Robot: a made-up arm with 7 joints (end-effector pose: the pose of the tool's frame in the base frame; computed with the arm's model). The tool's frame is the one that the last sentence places.
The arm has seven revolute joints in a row. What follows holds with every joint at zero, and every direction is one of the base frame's. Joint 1 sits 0.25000 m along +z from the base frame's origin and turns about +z. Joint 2 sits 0.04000 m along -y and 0.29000 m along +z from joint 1 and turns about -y. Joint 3 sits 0.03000 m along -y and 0.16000 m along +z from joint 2 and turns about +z. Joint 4 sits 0.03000 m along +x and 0.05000 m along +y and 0.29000 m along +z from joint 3 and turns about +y. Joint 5 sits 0.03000 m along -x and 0.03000 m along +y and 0.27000 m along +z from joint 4 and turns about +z. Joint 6 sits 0.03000 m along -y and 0.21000 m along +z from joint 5 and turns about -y. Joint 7 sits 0.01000 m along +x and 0.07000 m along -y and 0.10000 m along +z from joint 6 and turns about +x. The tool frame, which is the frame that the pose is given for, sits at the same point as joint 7; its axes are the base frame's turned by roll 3.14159, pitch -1.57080 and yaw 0.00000 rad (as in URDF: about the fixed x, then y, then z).
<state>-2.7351 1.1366 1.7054 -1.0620 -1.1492 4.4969 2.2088</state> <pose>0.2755 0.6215 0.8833 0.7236 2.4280 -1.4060</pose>
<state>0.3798 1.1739 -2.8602 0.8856 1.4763 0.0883 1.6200</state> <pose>-0.7219 -0.5943 0.3896 1.0640 0.9910 -0.4833</pose>
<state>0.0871 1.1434 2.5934 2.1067 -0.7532 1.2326 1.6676</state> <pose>-0.5223 0.1195 0.2041 1.5745 2.4390 1.1900</pose>
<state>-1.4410 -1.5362 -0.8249 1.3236 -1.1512 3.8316 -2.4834</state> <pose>-0.2774 -0.6928 0.3062 0.1425 1.6066 0.1039</pose>
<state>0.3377 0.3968 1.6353 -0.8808 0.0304 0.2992 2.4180</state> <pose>-0.0721 -0.5698 1.2804 -0.5259 -0.3350 1.1487</pose>
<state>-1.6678 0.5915 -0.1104 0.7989 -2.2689 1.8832 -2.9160</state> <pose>0.1266 0.1441 1.4005 0.3090 -0.4994 2.4657</pose>
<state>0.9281 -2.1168 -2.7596 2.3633 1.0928 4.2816 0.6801</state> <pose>0.3173 -0.0271 0.6726 -1.3893 2.2468 1.0602</pose>
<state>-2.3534 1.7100 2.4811 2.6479 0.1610 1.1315 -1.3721</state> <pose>0.1228 -0.1349 0.2670 1.6233 1.2817 -2.1640</pose>
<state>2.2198 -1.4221 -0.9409 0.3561 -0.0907 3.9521 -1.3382</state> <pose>-0.3047 0.8035 0.5680 1.0459 0.8616 -1.7827</pose>
